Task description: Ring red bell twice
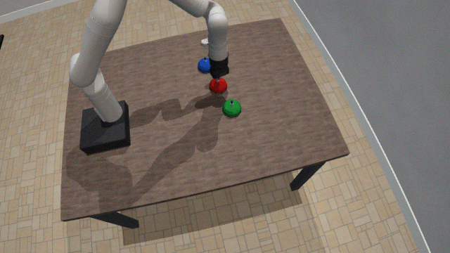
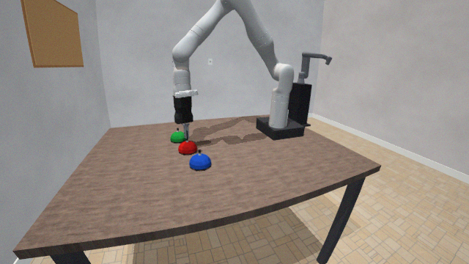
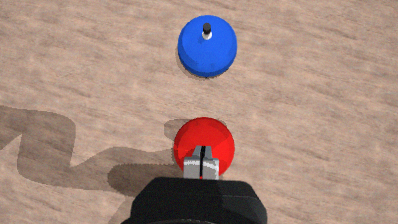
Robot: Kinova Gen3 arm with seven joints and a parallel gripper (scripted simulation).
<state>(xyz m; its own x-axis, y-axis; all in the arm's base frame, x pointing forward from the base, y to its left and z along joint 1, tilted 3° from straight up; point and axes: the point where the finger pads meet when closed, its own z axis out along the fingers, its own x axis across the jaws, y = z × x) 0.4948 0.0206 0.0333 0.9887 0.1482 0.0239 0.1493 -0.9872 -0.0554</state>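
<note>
My hand is 4 cm above the red bell. The rest, counted from my hand: green bell (2 cm ahead, 14 cm to the right, 4 cm below); blue bell (2 cm behind, 14 cm to the left, 4 cm below).
</note>
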